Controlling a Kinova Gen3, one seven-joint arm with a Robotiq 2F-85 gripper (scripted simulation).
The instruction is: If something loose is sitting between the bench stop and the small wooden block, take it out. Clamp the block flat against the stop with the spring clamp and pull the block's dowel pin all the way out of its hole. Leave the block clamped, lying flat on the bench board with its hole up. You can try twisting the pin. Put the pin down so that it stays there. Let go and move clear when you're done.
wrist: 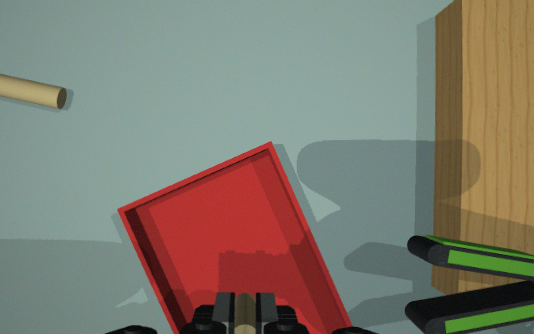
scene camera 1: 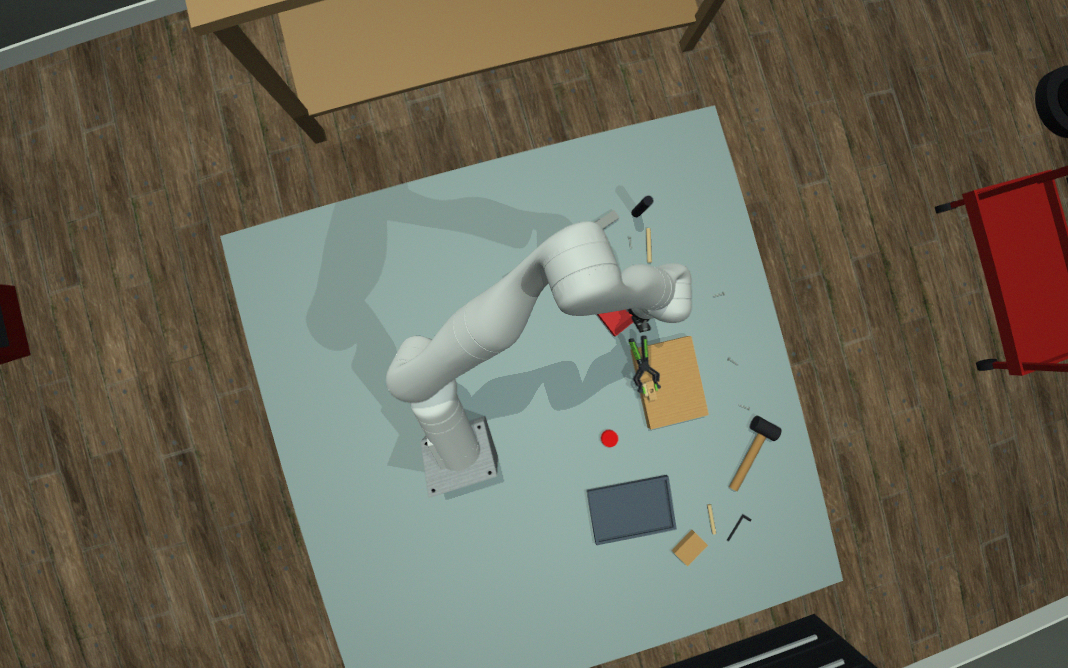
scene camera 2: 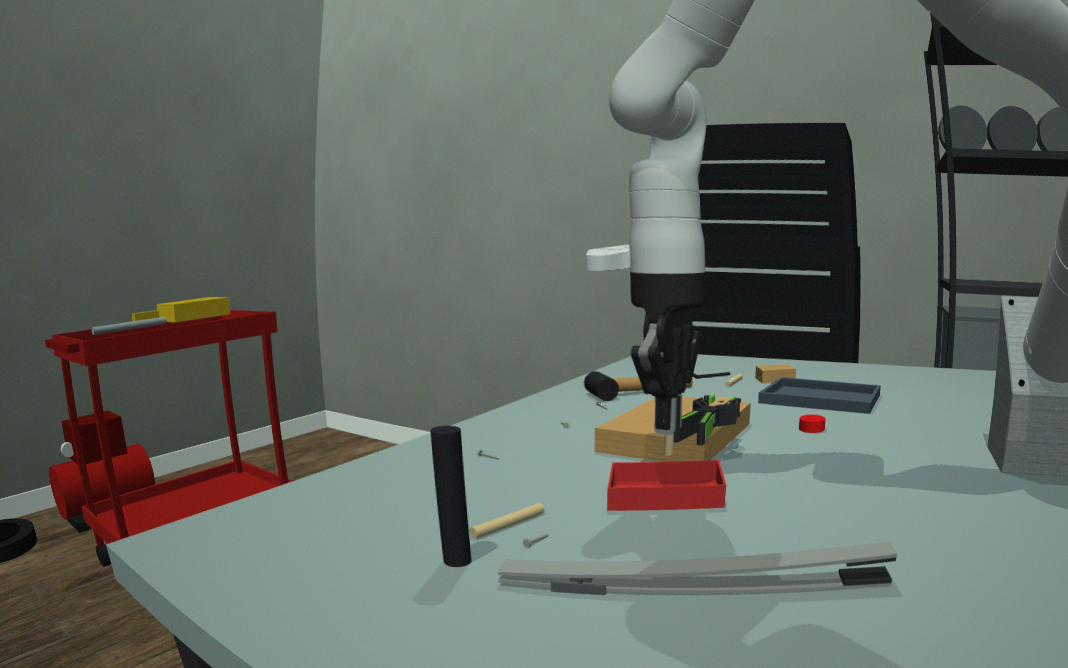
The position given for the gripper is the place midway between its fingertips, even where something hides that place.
In view: the gripper [scene camera 2: 667,431], a wooden bench board [scene camera 2: 631,434], a red tray [scene camera 2: 632,486], a mallet [scene camera 2: 600,385], a grey ruler [scene camera 2: 577,577] and a grey tray [scene camera 1: 630,509].
The wooden bench board is seen too in the wrist view [wrist: 476,175] and in scene camera 1 [scene camera 1: 681,397]. The red tray is seen too in the wrist view [wrist: 237,227]. The mallet also shows in scene camera 1 [scene camera 1: 765,429]. The wrist view misses the mallet: it is out of frame. The wrist view misses the grey ruler: it is out of frame.
